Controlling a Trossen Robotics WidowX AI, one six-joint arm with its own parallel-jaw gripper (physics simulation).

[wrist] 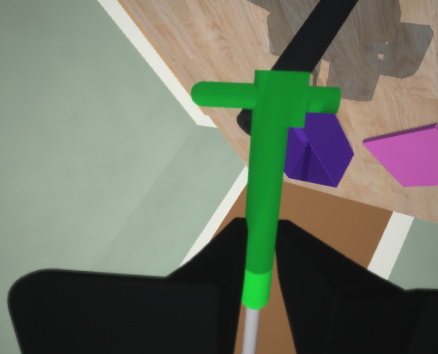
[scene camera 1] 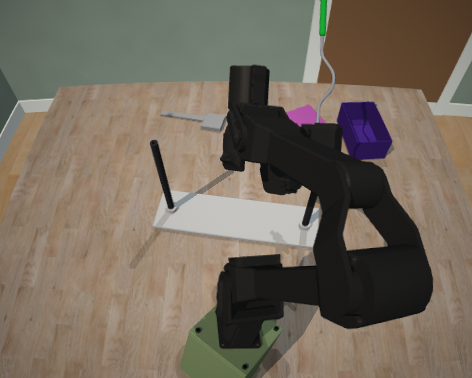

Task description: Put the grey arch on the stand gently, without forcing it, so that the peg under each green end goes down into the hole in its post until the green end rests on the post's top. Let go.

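Frame: origin at the arm's base, x ahead, y left, z up, level; centimetres.
Seen in the pictures: gripper, fingertip midpoint: (wrist: 260,230); arm's base, origin of the base link: (scene camera 1: 238,330).
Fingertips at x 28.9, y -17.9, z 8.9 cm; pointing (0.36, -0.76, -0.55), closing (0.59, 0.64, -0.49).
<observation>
Pixels of each thing's top centre, then the offset from my fingertips to it. "spot": a spot on its surface instead.
- stand's white base, surface spot: (scene camera 1: 235,217) spot: dx +2.6, dy +14.6, dz -27.7 cm
- open purple box, middle of its top: (wrist: 292,155) (scene camera 1: 366,120) dx +25.3, dy -25.6, dz -21.5 cm
- pink object, middle of its top: (wrist: 416,162) (scene camera 1: 304,122) dx +32.8, dy -9.8, dz -28.0 cm
- grey paddle-shaped object, middle of its top: (scene camera 1: 190,116) dx +38.7, dy +23.7, dz -27.6 cm
The grey arch (scene camera 1: 332,75) (wrist: 251,332) rises in a wavy line from my gripper (scene camera 1: 320,135) (wrist: 260,230). Its far green end (scene camera 1: 322,17) points up at the top of the scene view. My gripper is shut on the near green end (wrist: 267,175), whose crosspiece shows in the wrist view. The stand's white base (scene camera 1: 235,217) lies flat on the table. Its left post (scene camera 1: 161,172) is bare; its right post (scene camera 1: 310,210) is partly hidden by my arm. A black post (wrist: 320,37) passes behind the held green end in the wrist view. The jaws are mostly hidden in the scene view.
An open purple box (scene camera 1: 364,131) (wrist: 327,145) stands at the back right. A pink object (scene camera 1: 306,115) (wrist: 407,157) lies beside it, behind my arm. A grey paddle-shaped object (scene camera 1: 212,122) lies at the back. My arm stands on a green block (scene camera 1: 210,350) at the front.
</observation>
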